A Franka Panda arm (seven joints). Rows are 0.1 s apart.
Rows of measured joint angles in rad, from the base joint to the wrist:
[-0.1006, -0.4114, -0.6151, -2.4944, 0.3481, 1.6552, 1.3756]
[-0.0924, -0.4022, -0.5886, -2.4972, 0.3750, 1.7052, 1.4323]
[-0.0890, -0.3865, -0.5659, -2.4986, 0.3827, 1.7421, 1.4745]
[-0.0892, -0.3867, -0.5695, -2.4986, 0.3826, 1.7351, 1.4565]
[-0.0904, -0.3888, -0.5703, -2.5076, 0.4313, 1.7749, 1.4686]
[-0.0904, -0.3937, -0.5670, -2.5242, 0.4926, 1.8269, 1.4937]
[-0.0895, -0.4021, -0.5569, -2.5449, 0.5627, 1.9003, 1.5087]
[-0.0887, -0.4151, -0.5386, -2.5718, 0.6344, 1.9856, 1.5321]
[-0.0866, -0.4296, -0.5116, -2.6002, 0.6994, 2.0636, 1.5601]
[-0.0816, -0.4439, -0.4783, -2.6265, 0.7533, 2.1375, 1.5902]
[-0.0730, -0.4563, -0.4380, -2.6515, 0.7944, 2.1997, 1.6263]
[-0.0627, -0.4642, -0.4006, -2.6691, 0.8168, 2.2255, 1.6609]
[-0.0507, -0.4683, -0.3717, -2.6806, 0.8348, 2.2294, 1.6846]
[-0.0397, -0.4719, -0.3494, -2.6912, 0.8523, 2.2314, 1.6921]
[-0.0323, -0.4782, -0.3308, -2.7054, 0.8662, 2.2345, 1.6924]
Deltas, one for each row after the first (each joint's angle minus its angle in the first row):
[0.0082, 0.0092, 0.0265, -0.0028, 0.0269, 0.0500, 0.0567]
[0.0116, 0.0249, 0.0492, -0.0042, 0.0346, 0.0869, 0.0989]
[0.0114, 0.0247, 0.0456, -0.0042, 0.0345, 0.0799, 0.0809]
[0.0102, 0.0226, 0.0448, -0.0132, 0.0832, 0.1197, 0.0930]
[0.0102, 0.0177, 0.0481, -0.0298, 0.1445, 0.1717, 0.1181]
[0.0111, 0.0093, 0.0582, -0.0505, 0.2146, 0.2451, 0.1331]
[0.0119, -0.0037, 0.0765, -0.0774, 0.2863, 0.3304, 0.1565]
[0.0140, -0.0182, 0.1035, -0.1058, 0.3513, 0.4084, 0.1845]
[0.0190, -0.0325, 0.1368, -0.1321, 0.4052, 0.4823, 0.2146]
[0.0276, -0.0449, 0.1771, -0.1571, 0.4463, 0.5445, 0.2507]
[0.0379, -0.0528, 0.2145, -0.1747, 0.4687, 0.5703, 0.2853]
[0.0499, -0.0569, 0.2434, -0.1862, 0.4867, 0.5742, 0.3090]
[0.0609, -0.0605, 0.2657, -0.1968, 0.5042, 0.5762, 0.3165]
[0.0683, -0.0668, 0.2843, -0.2110, 0.5181, 0.5793, 0.3168]

